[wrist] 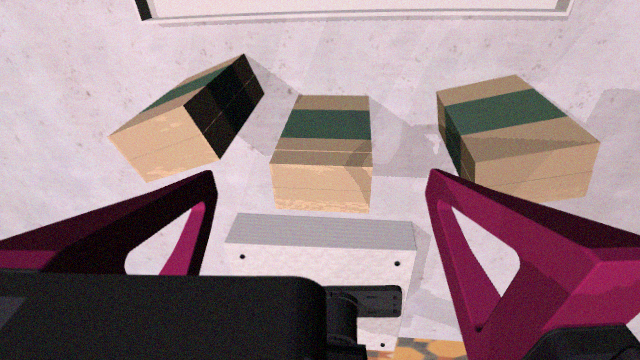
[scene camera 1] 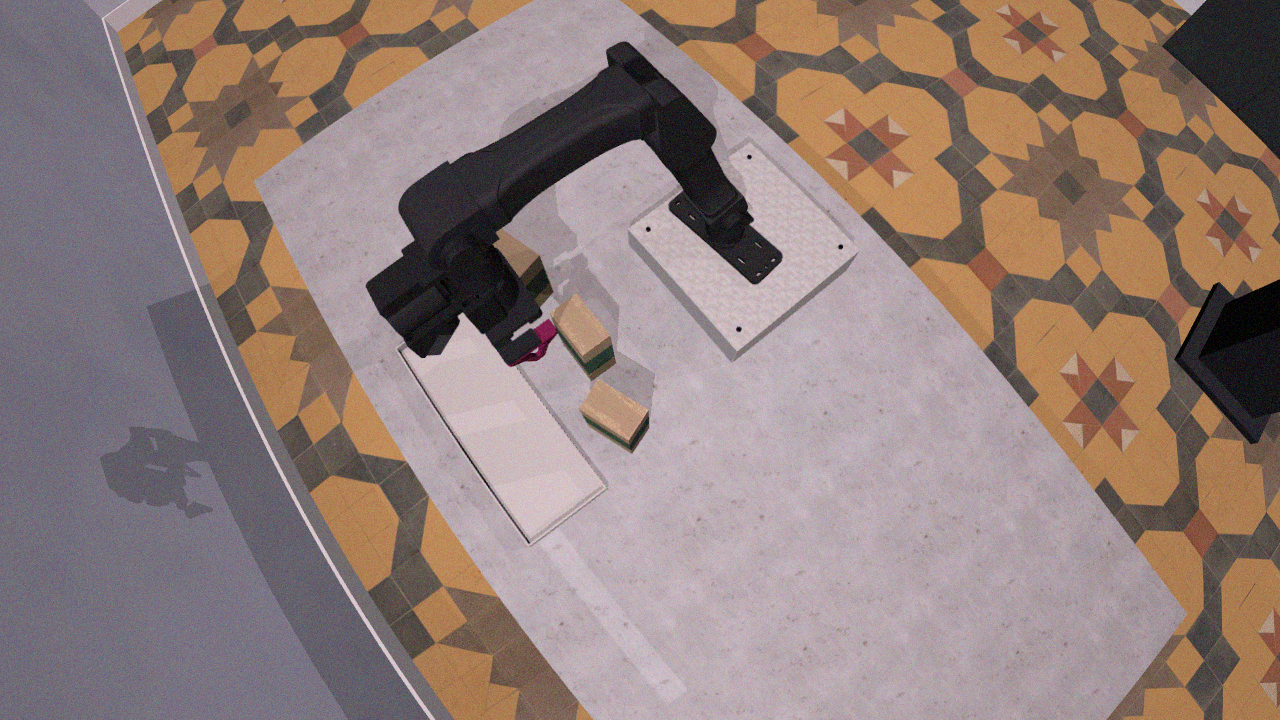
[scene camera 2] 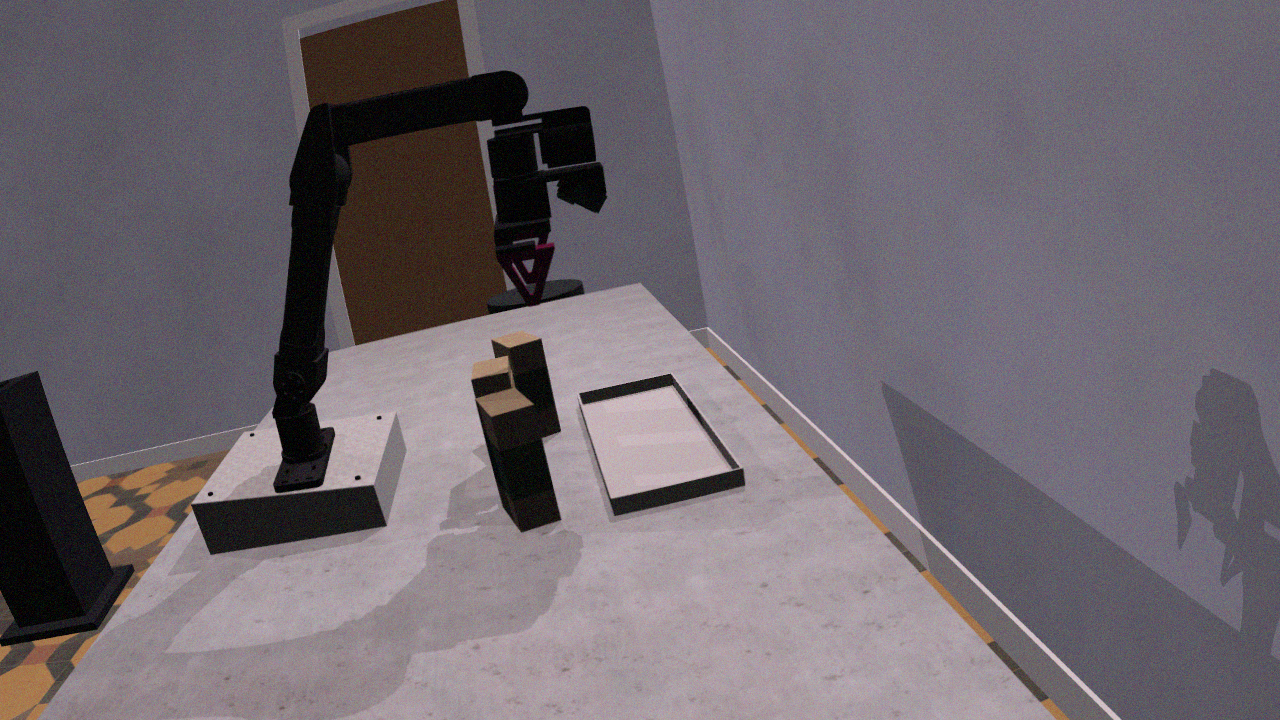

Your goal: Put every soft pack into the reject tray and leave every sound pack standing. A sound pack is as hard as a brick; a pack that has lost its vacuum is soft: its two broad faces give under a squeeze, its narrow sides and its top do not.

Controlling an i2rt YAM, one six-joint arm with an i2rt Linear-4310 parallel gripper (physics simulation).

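Frame: origin at the arm's base, x ahead, y left, z up, level; millimetres.
Seen in the pictures: gripper, fingertip midpoint: (wrist: 321, 181) (scene camera 1: 520, 329) (scene camera 2: 532, 294); arm's base, link origin: (wrist: 337, 299) (scene camera 1: 724, 232) (scene camera 2: 306, 461).
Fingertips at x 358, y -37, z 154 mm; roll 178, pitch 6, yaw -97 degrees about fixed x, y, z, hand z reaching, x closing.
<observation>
Pixels of each thing's top centre, then the offset from my fingertips to it. Level surfaces: height alone.
- far pack, top centre: (wrist: 532, 180) (scene camera 2: 503, 401) (scene camera 1: 509, 253) dx -70, dy -140, dz -82 mm
- reject tray, top centre: (scene camera 2: 646, 425) (scene camera 1: 492, 414) dx +110, dy -7, dz -201 mm
- table, surface height: dz -223 mm
Three tan packs with green bands stand upright: the near pack (scene camera 1: 614, 413) (scene camera 2: 520, 456) (wrist: 167, 142), the middle pack (scene camera 1: 583, 333) (scene camera 2: 490, 368) (wrist: 321, 185), and the far pack (scene camera 1: 528, 264) (scene camera 2: 537, 380) (wrist: 535, 172), partly hidden by the arm in scene camera 1. Their softness cannot be told by sight. The reject tray (scene camera 1: 529, 542) (scene camera 2: 680, 488) (wrist: 360, 17) holds no pack in its visible part. My gripper (scene camera 1: 534, 344) (scene camera 2: 532, 292) (wrist: 321, 181) is open and empty, above the packs. In the wrist view its fingertips appear on either side of the middle pack's top.
The arm's white base block (scene camera 1: 738, 308) (scene camera 2: 290, 519) (wrist: 320, 232) stands on the table (scene camera 1: 805, 501) (scene camera 2: 716, 608), across the packs from the tray. A wall (scene camera 1: 53, 358) (scene camera 2: 1029, 268) rises beyond the tray side. A dark pedestal (scene camera 1: 1244, 358) (scene camera 2: 44, 510) stands off the table.
</observation>
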